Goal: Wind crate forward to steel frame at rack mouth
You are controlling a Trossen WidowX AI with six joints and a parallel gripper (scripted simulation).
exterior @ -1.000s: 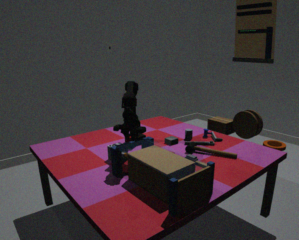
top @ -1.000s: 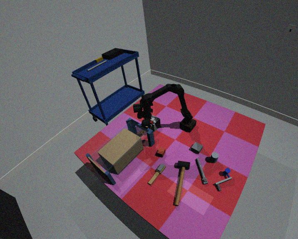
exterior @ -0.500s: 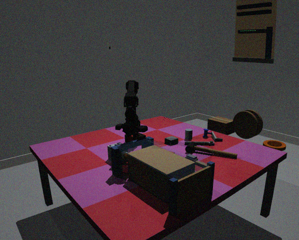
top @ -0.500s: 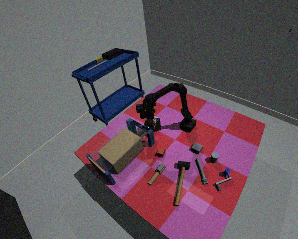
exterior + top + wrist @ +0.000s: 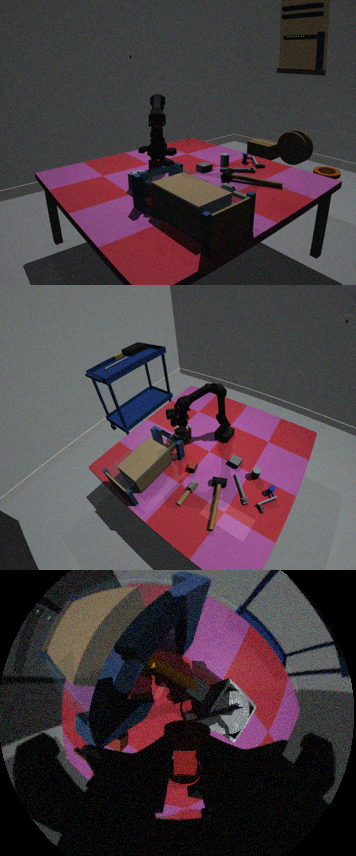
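Right now my gripper tip is 3 cm past the red-knobbed winch handle, 2 cm to the left of it and 2 cm above it. Also, from my gripper tip: frame 9 cm ahead, 6 cm to the right, 2 cm below; red knob 1 cm to the left, 1 cm behind, 1 cm above; grey winch 10 cm below, 9 cm behind, 8 cm to the right.
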